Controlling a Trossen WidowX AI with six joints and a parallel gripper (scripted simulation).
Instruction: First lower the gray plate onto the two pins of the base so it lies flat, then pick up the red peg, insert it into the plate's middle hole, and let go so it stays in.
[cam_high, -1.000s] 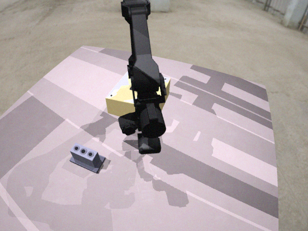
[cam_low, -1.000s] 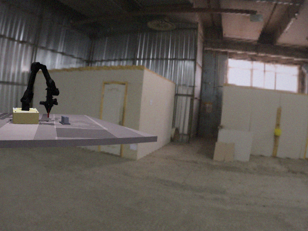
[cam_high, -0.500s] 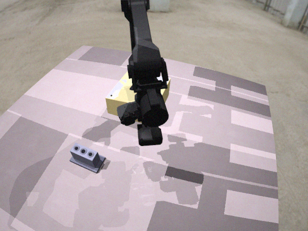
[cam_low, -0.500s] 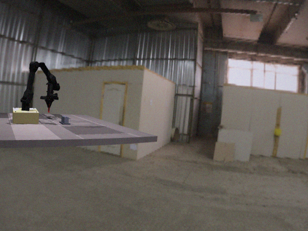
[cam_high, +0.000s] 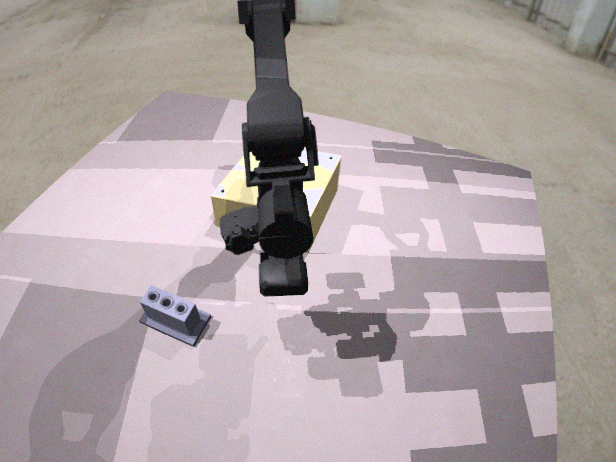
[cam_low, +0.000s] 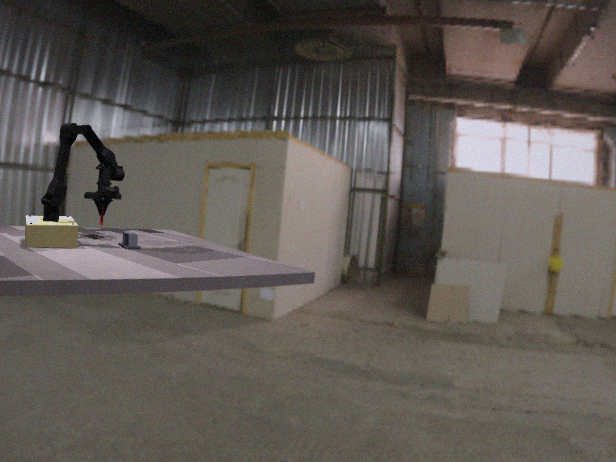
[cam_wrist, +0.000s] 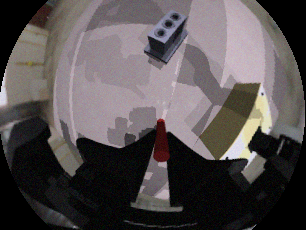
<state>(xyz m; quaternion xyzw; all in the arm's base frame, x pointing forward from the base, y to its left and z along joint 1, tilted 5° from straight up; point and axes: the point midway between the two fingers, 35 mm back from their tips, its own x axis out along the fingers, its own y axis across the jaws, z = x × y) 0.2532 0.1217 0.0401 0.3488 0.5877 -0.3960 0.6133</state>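
The gray plate is 170 mm to the right of my gripper tip, 100 mm ahead of it and 70 mm below it. The rest, counted from my gripper tip: base 170 mm to the right, 100 mm below, 100 mm ahead; red peg right at my gripper tip.
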